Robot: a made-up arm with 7 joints. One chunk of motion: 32 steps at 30 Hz.
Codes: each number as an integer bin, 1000 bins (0 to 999) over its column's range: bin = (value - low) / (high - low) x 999, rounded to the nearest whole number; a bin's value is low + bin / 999 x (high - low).
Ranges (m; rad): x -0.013..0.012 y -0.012..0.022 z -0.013..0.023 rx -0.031..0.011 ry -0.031..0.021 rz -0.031..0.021
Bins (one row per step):
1: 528 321 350 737 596 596
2: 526 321 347 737 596 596
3: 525 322 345 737 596 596
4: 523 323 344 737 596 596
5: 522 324 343 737 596 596
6: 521 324 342 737 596 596
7: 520 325 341 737 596 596
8: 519 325 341 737 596 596
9: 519 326 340 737 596 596
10: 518 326 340 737 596 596
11: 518 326 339 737 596 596
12: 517 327 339 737 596 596
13: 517 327 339 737 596 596
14: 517 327 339 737 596 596
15: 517 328 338 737 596 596
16: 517 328 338 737 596 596
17: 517 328 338 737 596 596
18: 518 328 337 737 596 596
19: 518 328 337 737 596 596
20: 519 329 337 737 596 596
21: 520 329 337 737 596 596
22: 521 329 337 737 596 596
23: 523 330 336 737 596 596
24: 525 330 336 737 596 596
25: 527 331 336 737 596 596
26: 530 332 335 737 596 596
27: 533 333 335 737 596 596
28: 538 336 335 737 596 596
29: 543 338 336 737 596 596
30: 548 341 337 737 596 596
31: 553 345 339 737 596 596
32: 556 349 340 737 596 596
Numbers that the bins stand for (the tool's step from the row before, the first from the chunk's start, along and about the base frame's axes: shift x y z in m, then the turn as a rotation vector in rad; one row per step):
1: 0.00021 -0.00108 -0.00039 -0.00002 0.00002 0.00002
2: 0.00016 -0.00108 -0.00050 -0.00002 0.00002 0.00002
3: 0.00014 -0.00104 -0.00057 -0.00002 0.00002 0.00002
4: 0.00009 -0.00101 -0.00060 -0.00002 0.00002 0.00002
5: 0.00006 -0.00097 -0.00064 -0.00002 0.00002 0.00002
6: 0.00004 -0.00097 -0.00068 -0.00002 0.00002 0.00002
7: 0.00001 -0.00094 -0.00071 -0.00002 0.00002 0.00002
8: -0.00001 -0.00094 -0.00071 -0.00002 0.00002 0.00002
9: -0.00001 -0.00090 -0.00075 -0.00002 0.00002 0.00002
10: -0.00004 -0.00090 -0.00075 -0.00002 0.00002 0.00002
11: -0.00004 -0.00090 -0.00078 -0.00002 0.00002 0.00002
12: -0.00006 -0.00087 -0.00078 -0.00002 0.00002 0.00002
13: -0.00006 -0.00087 -0.00078 -0.00002 0.00002 0.00002
14: -0.00006 -0.00087 -0.00078 -0.00002 0.00002 0.00002
15: -0.00006 -0.00084 -0.00082 -0.00002 0.00002 0.00002
16: -0.00006 -0.00084 -0.00082 -0.00002 0.00002 0.00002
17: -0.00006 -0.00084 -0.00082 -0.00002 0.00002 0.00002
18: -0.00004 -0.00084 -0.00086 -0.00002 0.00002 0.00002
19: -0.00004 -0.00084 -0.00086 -0.00002 0.00002 0.00002
20: -0.00001 -0.00080 -0.00086 -0.00002 0.00002 0.00002
21: 0.00001 -0.00080 -0.00086 -0.00002 0.00002 0.00002
22: 0.00004 -0.00080 -0.00086 -0.00002 0.00002 0.00002
23: 0.00009 -0.00077 -0.00089 -0.00002 0.00002 0.00002
24: 0.00014 -0.00077 -0.00089 -0.00002 0.00002 0.00002
25: 0.00019 -0.00073 -0.00089 -0.00002 0.00002 0.00002
26: 0.00026 -0.00070 -0.00093 -0.00002 0.00002 0.00002
27: 0.00034 -0.00067 -0.00093 -0.00002 0.00002 0.00002
28: 0.00046 -0.00056 -0.00093 -0.00002 0.00002 0.00002
29: 0.00059 -0.00050 -0.00089 -0.00002 0.00002 0.00002
30: 0.00071 -0.00039 -0.00086 -0.00002 0.00002 0.00002
31: 0.00084 -0.00026 -0.00078 -0.00002 0.00002 0.00002
32: 0.00091 -0.00012 -0.00075 -0.00002 0.00002 0.00002

